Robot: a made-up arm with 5 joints. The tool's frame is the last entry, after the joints.
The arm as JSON. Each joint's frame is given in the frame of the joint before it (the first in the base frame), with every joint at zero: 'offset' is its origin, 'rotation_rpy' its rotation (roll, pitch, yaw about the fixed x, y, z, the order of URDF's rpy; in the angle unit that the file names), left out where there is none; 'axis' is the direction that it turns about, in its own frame. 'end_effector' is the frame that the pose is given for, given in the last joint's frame.
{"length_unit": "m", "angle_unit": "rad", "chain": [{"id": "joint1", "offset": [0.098, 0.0, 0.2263], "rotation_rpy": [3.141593, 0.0, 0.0], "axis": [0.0, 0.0, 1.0]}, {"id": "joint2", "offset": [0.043, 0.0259, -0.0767], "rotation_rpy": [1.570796, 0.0, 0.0], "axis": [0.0, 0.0, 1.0]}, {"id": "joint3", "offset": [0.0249, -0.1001, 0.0], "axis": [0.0, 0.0, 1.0]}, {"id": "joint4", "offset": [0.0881, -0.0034, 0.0], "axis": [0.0, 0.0, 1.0]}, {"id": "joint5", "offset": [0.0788, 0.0, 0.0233], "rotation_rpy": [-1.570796, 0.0, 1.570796], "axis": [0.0, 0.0, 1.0]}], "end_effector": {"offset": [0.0, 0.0, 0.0], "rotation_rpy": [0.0, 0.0, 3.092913]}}
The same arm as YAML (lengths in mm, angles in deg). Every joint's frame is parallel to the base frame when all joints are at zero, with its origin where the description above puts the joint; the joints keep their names.
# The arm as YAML. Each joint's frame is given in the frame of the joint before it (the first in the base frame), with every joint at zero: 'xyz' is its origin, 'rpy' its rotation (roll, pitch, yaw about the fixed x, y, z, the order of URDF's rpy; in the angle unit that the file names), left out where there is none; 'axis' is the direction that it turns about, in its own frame. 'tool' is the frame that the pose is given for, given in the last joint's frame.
units:
  length: mm
  angle: deg
joints:
  - name: joint1
    type: revolute
    origin:
      xyz: [98.0, 0.0, 226.3]
    axis: [0.0, 0.0, -1.0]
  - name: joint2
    type: revolute
    origin:
      xyz: [43.0, -25.9, 76.7]
    axis: [0.0, 1.0, 0.0]
  - name: joint3
    type: revolute
    origin:
      xyz: [24.9, 0.0, 100.1]
    axis: [0.0, 1.0, 0.0]
  - name: joint4
    type: revolute
    origin:
      xyz: [88.1, 0.0, 3.4]
    axis: [0.0, 1.0, 0.0]
  - name: joint5
    type: revolute
    origin:
      xyz: [78.8, 23.3, 0.0]
    axis: [-1.0, 0.0, 0.0]
tool:
  origin:
    xyz: [0.0, 0.0, 0.0]
    rpy: [90.0, -87.21, -90.0]

